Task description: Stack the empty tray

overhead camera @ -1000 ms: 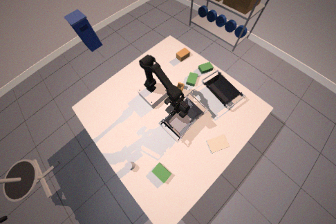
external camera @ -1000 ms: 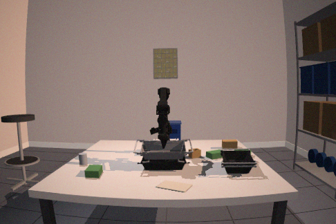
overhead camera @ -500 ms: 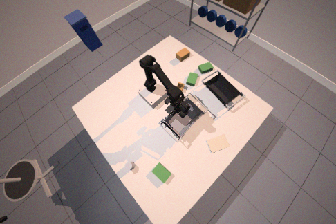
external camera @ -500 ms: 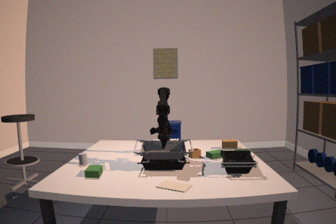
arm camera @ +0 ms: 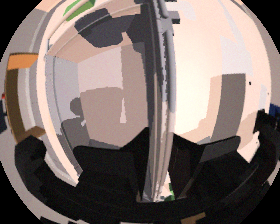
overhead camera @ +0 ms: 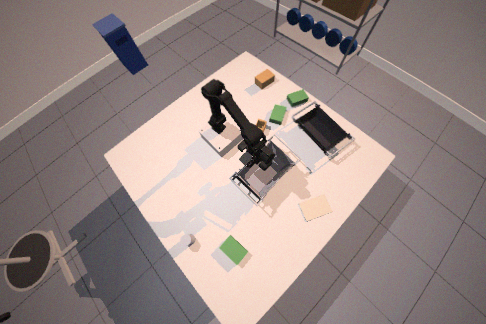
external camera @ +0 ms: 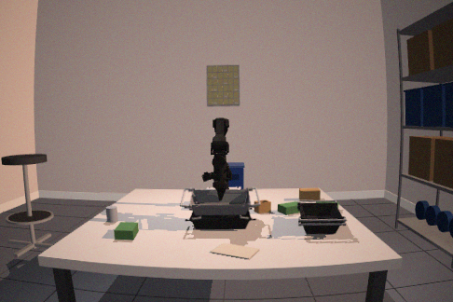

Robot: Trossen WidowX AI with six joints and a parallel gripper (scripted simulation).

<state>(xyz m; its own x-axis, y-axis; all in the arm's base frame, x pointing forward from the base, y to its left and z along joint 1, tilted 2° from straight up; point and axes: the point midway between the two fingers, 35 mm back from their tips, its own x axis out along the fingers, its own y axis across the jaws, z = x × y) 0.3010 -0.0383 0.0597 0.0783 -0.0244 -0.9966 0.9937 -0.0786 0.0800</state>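
The grey wire-handled tray is 8 cm ahead of my gripper tip, 2 cm above it and 1 cm to the right of it. The rest, counted from my gripper tip: beige pad: 39 cm ahead, 10 cm below, 2 cm to the left.
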